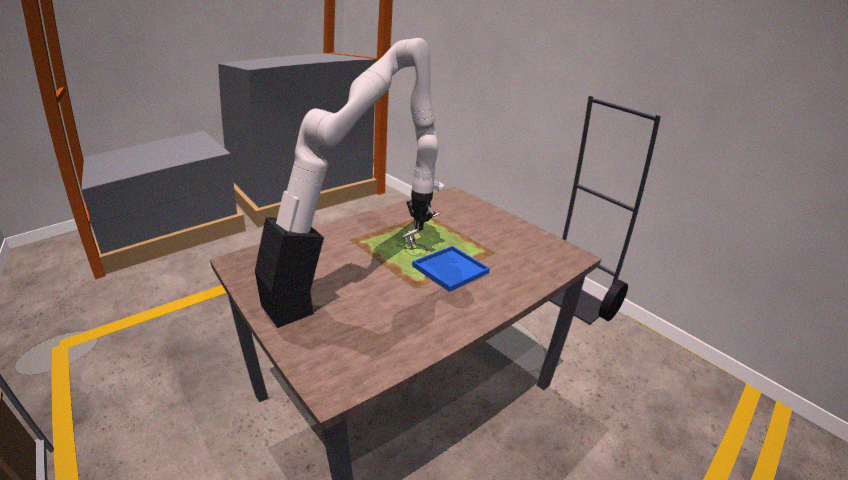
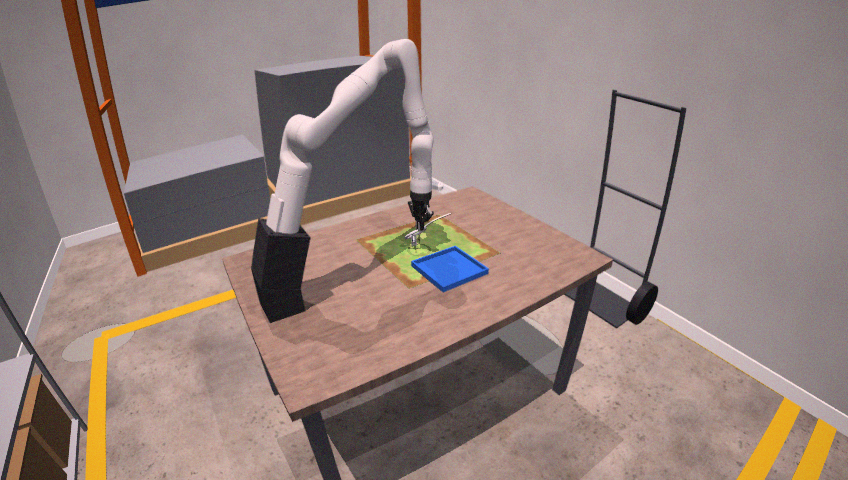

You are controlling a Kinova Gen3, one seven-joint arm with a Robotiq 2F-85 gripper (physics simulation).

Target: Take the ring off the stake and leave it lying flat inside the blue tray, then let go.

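Places are measured from the arm's base along level axes (x ahead, y right, z down), in centimetres.
Pixels of known places: gripper, fingertip midpoint: (image 1: pixel 418 230) (image 2: pixel 419 230); arm's base at its link origin: (image 1: pixel 294 226) (image 2: pixel 283 227).
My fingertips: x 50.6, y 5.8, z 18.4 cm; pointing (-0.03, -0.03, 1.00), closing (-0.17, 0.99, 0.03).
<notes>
Ahead of a thing's pixels: the offset from my fingertips to its top centre. "spot": to the spot under its first point. Level surfaces: height alone.
The silver ring (image 1: pixel 409 236) (image 2: pixel 411 235) looks tilted and shows just above the thin upright stake {dy -4.0, dx +0.9, dz +3.3 cm} (image 1: pixel 411 243) (image 2: pixel 414 243) on the green patterned mat {dz +8.3 cm} (image 1: pixel 405 268) (image 2: pixel 404 271). My gripper (image 1: pixel 417 229) (image 2: pixel 420 230) points down over the mat and is shut on the ring at its side nearer the fingers. The ring is raised off the mat; whether it still surrounds the stake's tip is too small to tell. The blue tray {dy +17.2, dx -2.9, dz +6.2 cm} (image 1: pixel 450 288) (image 2: pixel 444 288) lies flat in front of the stake, overlapping the mat's near right part, with no ring inside.
The wooden table {dz +8.3 cm} (image 1: pixel 368 386) (image 2: pixel 351 377) carries the black arm base (image 1: pixel 285 273) (image 2: pixel 279 273) at its left. A thin pale rod {spot: dy -12.2, dx +25.6, dz +7.6 cm} (image 2: pixel 441 216) shows behind the gripper. A hand truck (image 1: pixel 645 160) (image 2: pixel 672 160) stands beyond the table's right side. Grey boxes (image 1: pixel 160 190) (image 2: pixel 196 190) stand behind.
</notes>
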